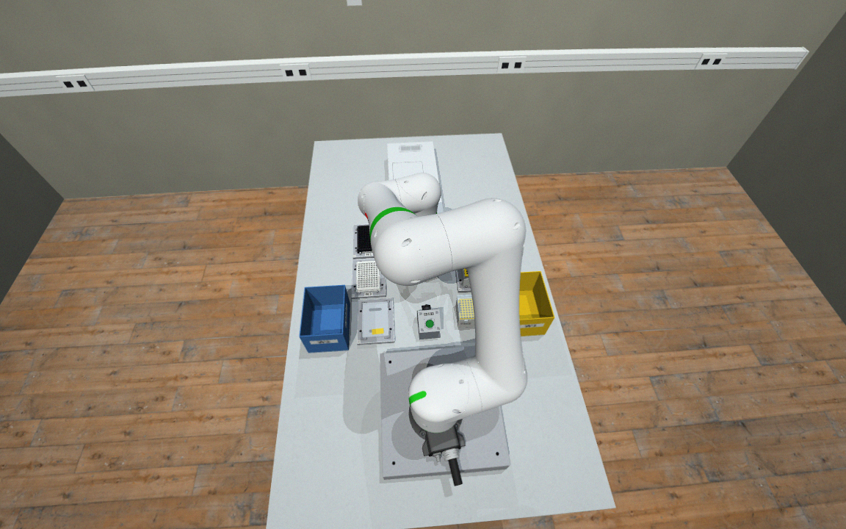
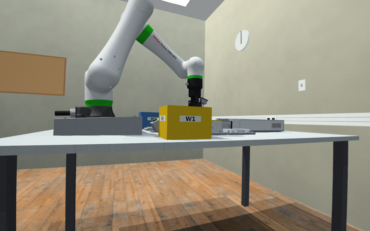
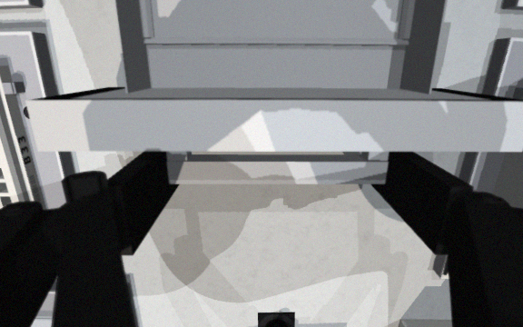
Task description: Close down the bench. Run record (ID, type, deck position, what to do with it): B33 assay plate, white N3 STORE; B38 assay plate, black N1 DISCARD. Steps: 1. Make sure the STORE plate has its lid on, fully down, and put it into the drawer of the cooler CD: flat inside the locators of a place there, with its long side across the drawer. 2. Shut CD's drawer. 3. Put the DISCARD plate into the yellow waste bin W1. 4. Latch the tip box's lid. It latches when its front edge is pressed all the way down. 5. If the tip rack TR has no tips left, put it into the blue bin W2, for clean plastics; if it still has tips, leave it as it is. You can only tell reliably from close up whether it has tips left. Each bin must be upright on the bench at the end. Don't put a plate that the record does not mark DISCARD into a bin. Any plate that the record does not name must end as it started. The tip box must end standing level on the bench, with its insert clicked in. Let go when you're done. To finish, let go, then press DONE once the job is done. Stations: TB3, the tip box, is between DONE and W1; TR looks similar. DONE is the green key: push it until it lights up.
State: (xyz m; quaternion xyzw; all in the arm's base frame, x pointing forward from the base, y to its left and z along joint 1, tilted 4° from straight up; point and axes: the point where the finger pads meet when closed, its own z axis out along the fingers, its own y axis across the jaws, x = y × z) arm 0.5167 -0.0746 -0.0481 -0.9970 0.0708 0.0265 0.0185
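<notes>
My hand is 190 mm to the right of the clear plate lid, 160 mm past it and 30 mm above it. Round my hand: nest N4 (180 mm to the right, 40 mm below, 40 mm behind); then tip rack TR (190 mm to the right, 50 mm behind, 10 mm above); then drawer (140 mm ahead, 20 mm to the right, 10 mm below).
</notes>
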